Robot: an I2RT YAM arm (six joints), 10 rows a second.
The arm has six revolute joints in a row. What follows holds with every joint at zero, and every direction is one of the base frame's.
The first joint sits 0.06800 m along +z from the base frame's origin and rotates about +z.
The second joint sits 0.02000 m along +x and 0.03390 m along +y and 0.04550 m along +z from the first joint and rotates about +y.
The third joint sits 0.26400 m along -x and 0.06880 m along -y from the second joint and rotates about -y.
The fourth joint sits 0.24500 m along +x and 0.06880 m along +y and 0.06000 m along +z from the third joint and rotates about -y.
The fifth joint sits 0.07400 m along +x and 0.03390 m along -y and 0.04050 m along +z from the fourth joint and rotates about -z.
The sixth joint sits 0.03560 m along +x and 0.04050 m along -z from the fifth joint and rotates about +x.
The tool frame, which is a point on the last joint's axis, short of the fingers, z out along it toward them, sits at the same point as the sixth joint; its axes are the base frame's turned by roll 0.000, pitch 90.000 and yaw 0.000 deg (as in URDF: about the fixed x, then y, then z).
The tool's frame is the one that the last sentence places.
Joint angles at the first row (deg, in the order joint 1, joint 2, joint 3, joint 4, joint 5, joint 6):
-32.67, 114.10, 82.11, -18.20, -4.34, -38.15
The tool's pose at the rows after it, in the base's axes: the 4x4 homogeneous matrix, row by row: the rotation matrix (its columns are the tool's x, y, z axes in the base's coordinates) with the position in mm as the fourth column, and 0 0 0 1 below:
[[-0.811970, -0.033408, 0.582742, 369.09], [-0.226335, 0.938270, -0.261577, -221.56], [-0.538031, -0.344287, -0.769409, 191.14], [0, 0, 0, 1]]
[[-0.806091, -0.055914, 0.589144, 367.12], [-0.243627, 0.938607, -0.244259, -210.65], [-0.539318, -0.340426, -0.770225, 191.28], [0, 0, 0, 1]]
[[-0.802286, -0.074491, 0.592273, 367.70], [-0.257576, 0.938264, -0.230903, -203.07], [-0.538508, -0.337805, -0.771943, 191.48], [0, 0, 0, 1]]
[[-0.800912, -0.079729, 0.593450, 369.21], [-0.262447, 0.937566, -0.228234, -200.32], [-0.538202, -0.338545, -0.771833, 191.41], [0, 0, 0, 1]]
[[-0.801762, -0.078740, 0.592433, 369.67], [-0.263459, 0.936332, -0.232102, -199.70], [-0.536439, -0.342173, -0.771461, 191.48], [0, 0, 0, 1]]
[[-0.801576, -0.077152, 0.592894, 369.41], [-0.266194, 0.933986, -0.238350, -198.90], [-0.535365, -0.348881, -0.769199, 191.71], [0, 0, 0, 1]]
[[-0.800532, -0.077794, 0.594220, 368.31], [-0.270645, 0.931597, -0.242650, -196.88], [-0.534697, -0.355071, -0.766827, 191.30], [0, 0, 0, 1]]
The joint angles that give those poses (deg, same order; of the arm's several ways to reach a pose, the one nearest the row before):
-31.35, 112.75, 80.18, -17.96, -4.58, -38.15
-30.26, 111.28, 78.17, -17.52, -4.93, -38.24
-29.34, 110.65, 77.38, -17.54, -5.10, -38.33
-28.91, 110.65, 77.36, -17.50, -4.99, -38.26
-28.78, 110.65, 77.36, -17.43, -4.69, -38.24
-28.67, 110.46, 77.08, -17.10, -4.32, -38.30
-28.47, 110.04, 76.34, -16.53, -4.01, -38.39

